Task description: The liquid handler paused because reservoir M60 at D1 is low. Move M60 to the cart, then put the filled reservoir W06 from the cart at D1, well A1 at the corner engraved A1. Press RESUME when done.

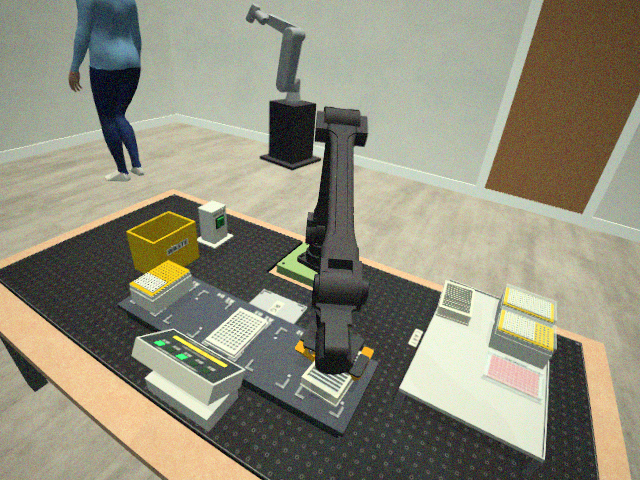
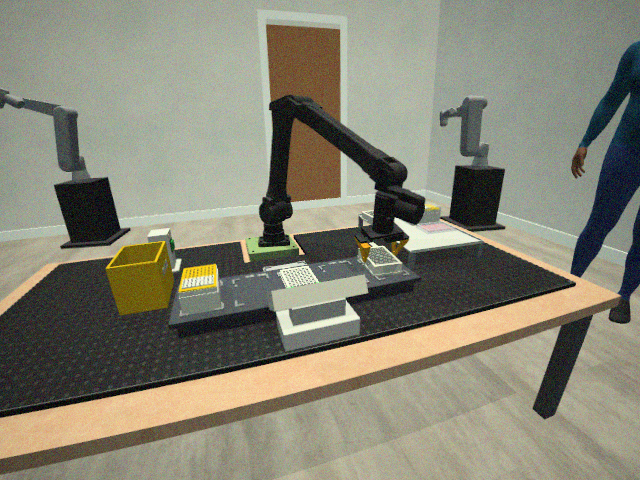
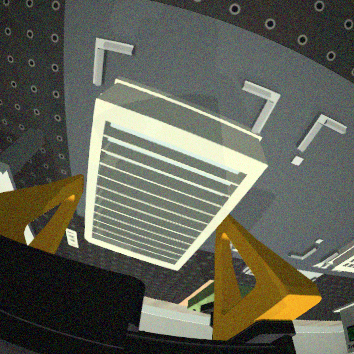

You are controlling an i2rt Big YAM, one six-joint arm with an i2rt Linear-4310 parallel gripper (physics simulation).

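A white-rimmed, ribbed reservoir stands on the cart-side end of the dark deck, among corner brackets; its label and A1 corner cannot be read. My gripper is open, its orange fingers apart on either side of this reservoir, with nothing gripped. Another ribbed reservoir stands at the back left corner of the white cart; its label is unreadable. A green button is on a white box.
On the cart are yellow-and-white tip racks and a pink plate. The deck holds a white plate and a tip rack. A yellow waste bin and a tilted console stand beside it.
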